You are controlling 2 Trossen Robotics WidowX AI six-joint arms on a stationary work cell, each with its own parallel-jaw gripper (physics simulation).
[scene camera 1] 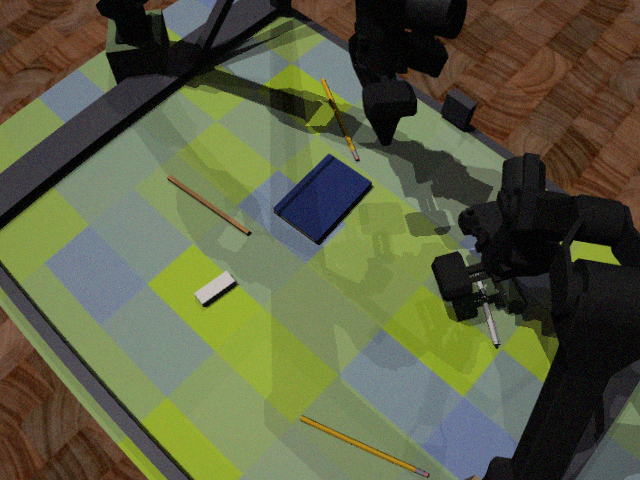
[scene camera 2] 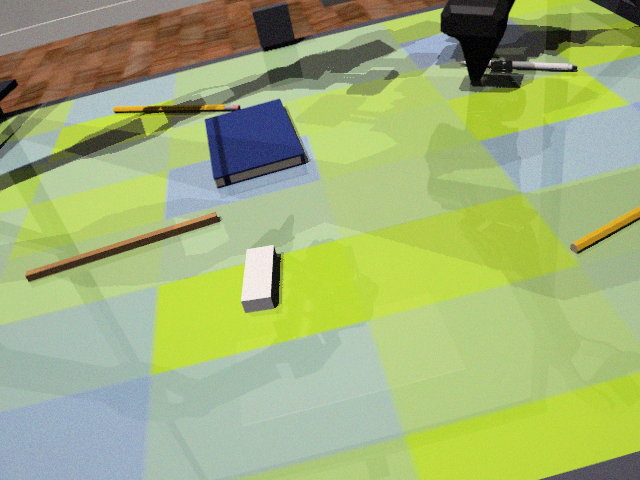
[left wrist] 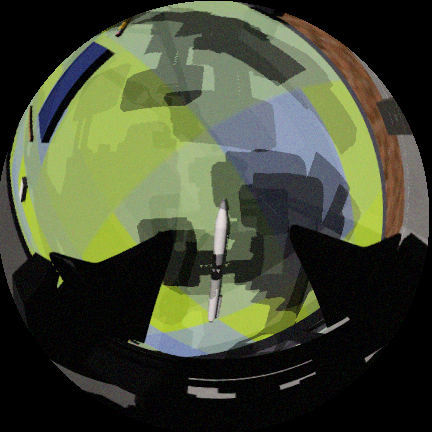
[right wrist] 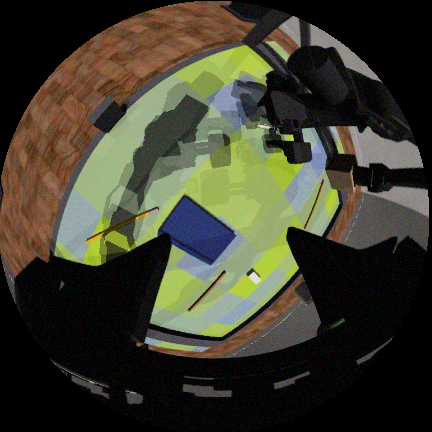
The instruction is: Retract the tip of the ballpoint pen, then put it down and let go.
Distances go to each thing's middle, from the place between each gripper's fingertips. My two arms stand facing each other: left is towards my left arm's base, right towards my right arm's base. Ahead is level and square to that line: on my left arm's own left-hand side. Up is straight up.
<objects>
Right now the ballpoint pen (left wrist: 220, 228) is 3 cm behind my right hand, 26 cm to the left of it and 17 cm below it. From my right hand the other things lie so: eraser (scene camera 2: 259, 284): 29 cm ahead, 2 cm to the left, 17 cm below; brown pencil (scene camera 2: 196, 223): 23 cm ahead, 12 cm to the right, 17 cm below.
I see my left gripper 30 mm short of the ballpoint pen and 30 mm to the right of it. Also, from my left hand: eraser: 350 mm ahead, 210 mm to the right; brown pencil: 290 mm ahead, 350 mm to the right.
</objects>
